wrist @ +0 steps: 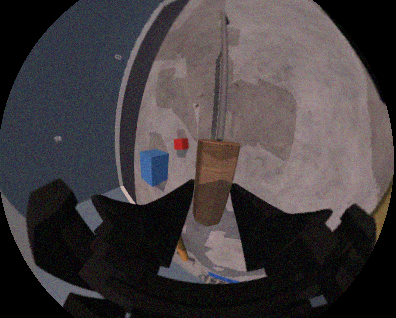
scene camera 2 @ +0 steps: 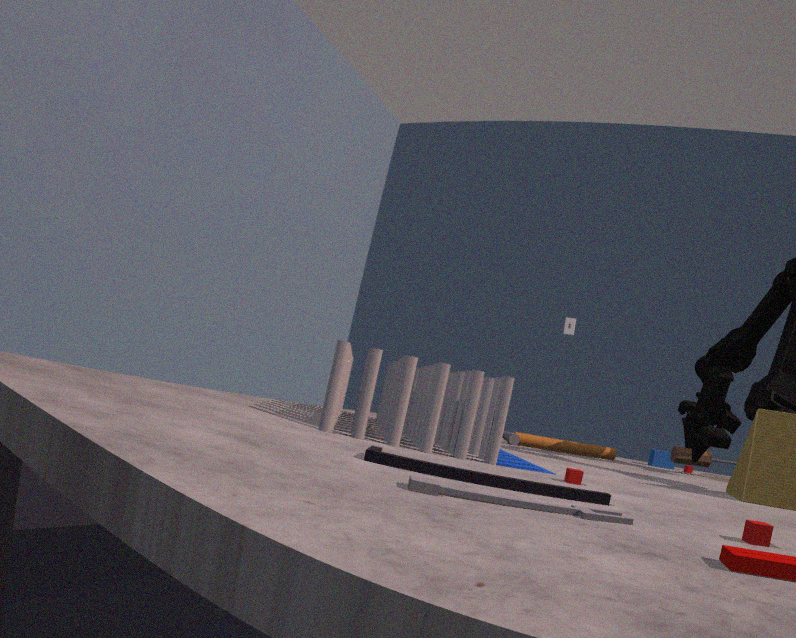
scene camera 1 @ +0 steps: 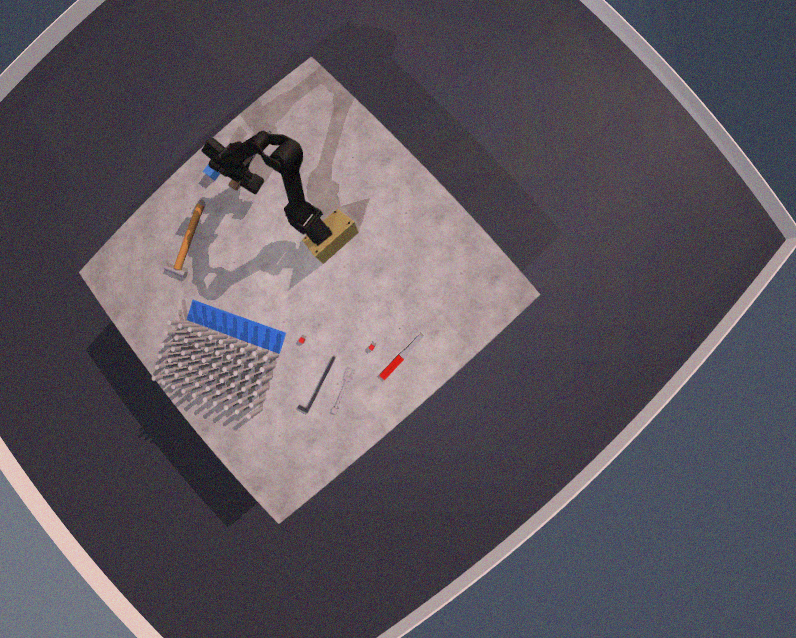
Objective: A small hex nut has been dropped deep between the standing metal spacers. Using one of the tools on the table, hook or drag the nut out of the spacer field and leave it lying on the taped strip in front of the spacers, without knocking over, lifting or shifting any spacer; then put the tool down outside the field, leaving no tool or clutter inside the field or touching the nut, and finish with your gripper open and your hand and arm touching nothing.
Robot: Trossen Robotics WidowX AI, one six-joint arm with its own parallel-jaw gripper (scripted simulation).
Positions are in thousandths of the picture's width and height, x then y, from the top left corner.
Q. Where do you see a blue taped strip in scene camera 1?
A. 257,495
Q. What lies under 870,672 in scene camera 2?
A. The gripper.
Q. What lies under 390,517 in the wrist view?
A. A blue cube.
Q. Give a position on a hook tool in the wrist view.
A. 547,502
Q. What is the gripper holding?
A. A hook tool.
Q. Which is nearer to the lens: the grey wrench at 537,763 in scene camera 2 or the orange-handled hammer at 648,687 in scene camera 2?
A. The grey wrench.
